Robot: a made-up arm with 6 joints.
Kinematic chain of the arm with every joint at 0, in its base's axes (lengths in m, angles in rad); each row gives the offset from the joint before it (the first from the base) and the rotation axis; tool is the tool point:
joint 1: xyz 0 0 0.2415 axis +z
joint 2: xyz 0 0 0 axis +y
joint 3: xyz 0 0 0.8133 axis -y
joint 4: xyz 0 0 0 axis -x
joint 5: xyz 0.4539 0 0 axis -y
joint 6: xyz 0 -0.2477 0 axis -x
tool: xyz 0 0 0
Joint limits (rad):
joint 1: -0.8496..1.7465
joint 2: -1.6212..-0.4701
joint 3: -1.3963..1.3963
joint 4: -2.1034..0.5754
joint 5: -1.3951..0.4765
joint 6: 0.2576..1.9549
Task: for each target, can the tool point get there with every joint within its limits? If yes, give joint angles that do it. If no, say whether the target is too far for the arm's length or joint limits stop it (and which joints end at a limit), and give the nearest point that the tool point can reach.
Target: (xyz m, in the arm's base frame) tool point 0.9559 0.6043 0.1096
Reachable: no: joint limits stop it (at a limit: joint 1, joint 2) | nearest point 0.2543 -0.0152 0.6341 | short by 1.073 m
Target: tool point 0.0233 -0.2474 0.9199
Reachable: yes | joints 0.1942 -0.6291 -0.6149 0.0580 0.1980 0.9105
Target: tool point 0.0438 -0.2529 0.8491
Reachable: yes | joints 0.5113 -0.7302 -0.8423 0.2147 0.1439 0.4153
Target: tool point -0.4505 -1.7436 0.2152
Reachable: no: too far | nearest point -0.3260 -1.2619 0.2225 | short by 0.498 m
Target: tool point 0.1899 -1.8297 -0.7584
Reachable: no: too far | nearest point 0.1338 -1.2892 0.1230 | short by 1.035 m
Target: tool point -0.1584 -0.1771 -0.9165
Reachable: no: joint limits stop it (at a limit: joint 2, joint 3) | nearest point -0.2097 -0.2345 0.0603 | short by 0.980 m
